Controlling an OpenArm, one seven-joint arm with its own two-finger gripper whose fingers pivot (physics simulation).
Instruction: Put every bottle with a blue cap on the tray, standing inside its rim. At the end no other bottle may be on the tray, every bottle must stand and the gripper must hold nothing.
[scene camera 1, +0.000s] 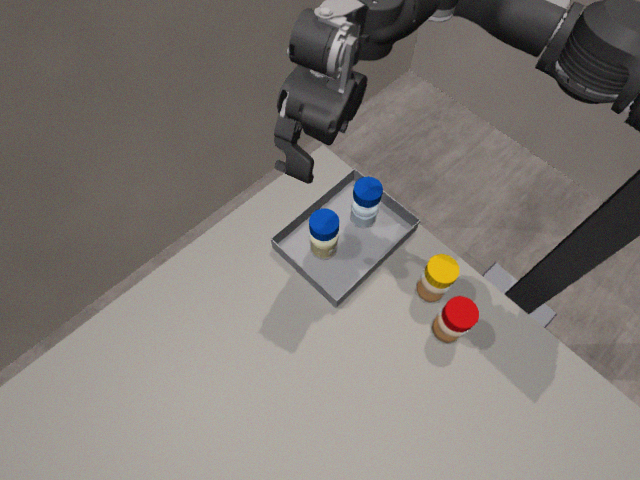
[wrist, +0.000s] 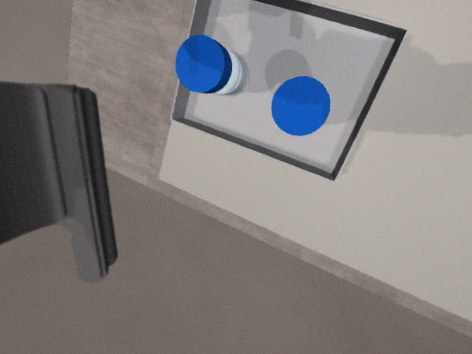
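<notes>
A blue-capped bottle with a pale yellow lower part stands inside the grey tray. A second blue-capped bottle, with a clear lower part, stands inside the rim too, towards the far corner, apart from the first. A yellow-capped bottle and a red-capped bottle stand upright on the table to the right of the tray. My gripper is open and empty, above and beyond the tray's left side. In the wrist view one finger shows at the left.
The pale table top carries the tray and bottles. Its edge runs close behind the tray. A dark post rises beyond the table's right edge. My arm reaches in from the upper right. Walls and floor lie beyond the table.
</notes>
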